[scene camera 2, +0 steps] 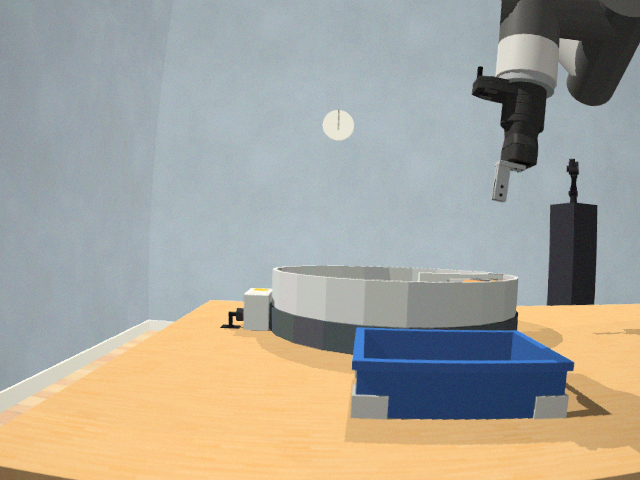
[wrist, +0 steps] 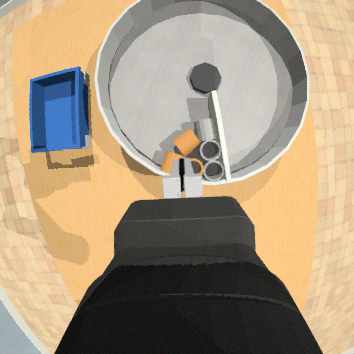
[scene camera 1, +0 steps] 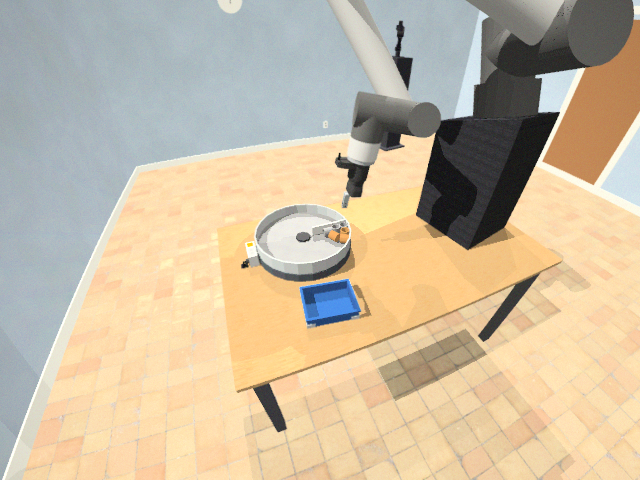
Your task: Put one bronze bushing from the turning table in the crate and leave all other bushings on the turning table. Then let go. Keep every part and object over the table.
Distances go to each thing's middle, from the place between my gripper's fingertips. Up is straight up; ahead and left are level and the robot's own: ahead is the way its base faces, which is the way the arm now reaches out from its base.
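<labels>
Grey turning table point(scene camera 2: 320, 307): my gripper is 14 cm short of it, 11 cm to the left of it and 17 cm above it. Blue crate point(scene camera 2: 400, 373): 22 cm ahead of my hand, 23 cm to the left of it and 20 cm below it.
</labels>
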